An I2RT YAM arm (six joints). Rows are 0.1 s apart.
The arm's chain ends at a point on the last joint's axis. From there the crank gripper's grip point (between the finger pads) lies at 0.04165 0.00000 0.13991 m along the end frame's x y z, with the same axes.
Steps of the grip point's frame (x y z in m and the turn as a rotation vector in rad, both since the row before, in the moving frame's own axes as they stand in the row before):
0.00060, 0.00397, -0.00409, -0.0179, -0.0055, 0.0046
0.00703, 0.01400, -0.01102, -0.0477, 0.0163, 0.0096
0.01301, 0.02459, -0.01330, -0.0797, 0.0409, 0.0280
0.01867, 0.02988, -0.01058, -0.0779, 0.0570, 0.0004
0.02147, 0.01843, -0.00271, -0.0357, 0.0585, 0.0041
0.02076, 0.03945, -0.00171, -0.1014, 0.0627, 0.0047
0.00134, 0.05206, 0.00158, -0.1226, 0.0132, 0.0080
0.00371, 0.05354, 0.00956, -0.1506, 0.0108, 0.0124
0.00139, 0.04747, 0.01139, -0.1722, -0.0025, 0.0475
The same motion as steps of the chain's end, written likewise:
0.00138, 0.00127, -0.00429, -0.0179, -0.0055, 0.0046
0.00479, 0.00693, -0.01015, -0.0477, 0.0163, 0.0096
0.00750, 0.01228, -0.01099, -0.0797, 0.0409, 0.0280
0.01078, 0.01907, -0.00756, -0.0779, 0.0570, 0.0004
0.01337, 0.01330, 0.00006, -0.0357, 0.0585, 0.0041
0.01212, 0.02521, 0.00190, -0.1014, 0.0627, 0.0047
-0.00043, 0.03464, 0.00321, -0.1226, 0.0132, 0.0080
0.00234, 0.03206, 0.01164, -0.1506, 0.0108, 0.0124
0.00236, 0.02154, 0.01353, -0.1722, -0.0025, 0.0475

